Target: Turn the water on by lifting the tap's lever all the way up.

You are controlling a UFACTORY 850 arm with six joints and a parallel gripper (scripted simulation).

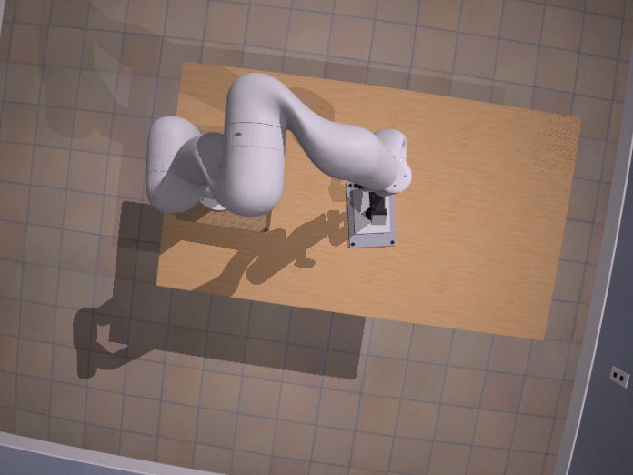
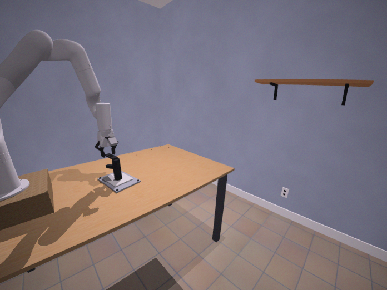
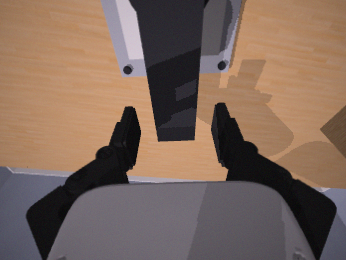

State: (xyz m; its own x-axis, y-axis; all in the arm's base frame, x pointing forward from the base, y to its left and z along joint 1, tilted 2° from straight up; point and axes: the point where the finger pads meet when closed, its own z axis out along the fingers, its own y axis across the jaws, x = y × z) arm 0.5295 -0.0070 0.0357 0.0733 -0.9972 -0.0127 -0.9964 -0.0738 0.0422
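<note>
My hand is 60 mm to the left of the tap lever and 20 mm above it.
</note>
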